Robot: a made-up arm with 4 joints. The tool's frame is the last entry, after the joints.
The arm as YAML. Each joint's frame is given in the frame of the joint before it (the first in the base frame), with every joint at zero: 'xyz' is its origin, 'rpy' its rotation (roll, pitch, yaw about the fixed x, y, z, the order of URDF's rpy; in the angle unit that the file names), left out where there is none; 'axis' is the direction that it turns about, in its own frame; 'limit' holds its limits. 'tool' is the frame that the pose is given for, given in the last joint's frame.
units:
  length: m
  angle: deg
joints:
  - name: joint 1
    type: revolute
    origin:
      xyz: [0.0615, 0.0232, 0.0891]
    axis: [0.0, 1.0, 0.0]
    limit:
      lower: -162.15
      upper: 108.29
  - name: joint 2
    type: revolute
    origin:
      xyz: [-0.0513, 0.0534, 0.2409]
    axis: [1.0, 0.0, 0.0]
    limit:
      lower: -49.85
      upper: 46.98
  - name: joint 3
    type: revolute
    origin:
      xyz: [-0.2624, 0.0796, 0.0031]
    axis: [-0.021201, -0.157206, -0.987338]
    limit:
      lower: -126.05
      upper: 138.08
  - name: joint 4
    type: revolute
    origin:
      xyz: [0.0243, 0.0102, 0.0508]
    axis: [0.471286, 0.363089, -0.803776]
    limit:
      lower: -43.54
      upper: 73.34
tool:
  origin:
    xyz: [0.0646, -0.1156, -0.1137]
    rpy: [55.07, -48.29, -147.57]
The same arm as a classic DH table. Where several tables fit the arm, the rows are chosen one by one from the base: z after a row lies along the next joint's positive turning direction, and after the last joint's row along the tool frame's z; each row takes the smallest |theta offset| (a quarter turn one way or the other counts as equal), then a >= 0, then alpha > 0; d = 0 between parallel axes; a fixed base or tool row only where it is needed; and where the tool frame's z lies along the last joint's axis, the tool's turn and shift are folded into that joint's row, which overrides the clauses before.
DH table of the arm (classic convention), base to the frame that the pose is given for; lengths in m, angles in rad. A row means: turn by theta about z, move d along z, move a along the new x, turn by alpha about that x. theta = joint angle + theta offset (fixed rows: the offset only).
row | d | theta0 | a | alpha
base (fixed) | 0.0891 | 0.0000 | 0.0615 | -1.5708
joint 1 | 0.0766 | -1.5708 | 0.2409 | -1.5708
joint 2 | -0.3140 | 1.4129 | -0.0781 | -1.5920
joint 3 | -0.0868 | -0.7835 | 0.0149 | 0.7575
joint 4 | 0.1045 | -0.7282 | 0.0176 | 1.5797
tool (fixed) | -0.1542 | -1.6776 | 0.0000 | 0.0000
Joint limits (rad, base to tool): -2.8301..1.8900 -0.8700..0.8200 -2.2000..2.4100 -0.7599..1.2800

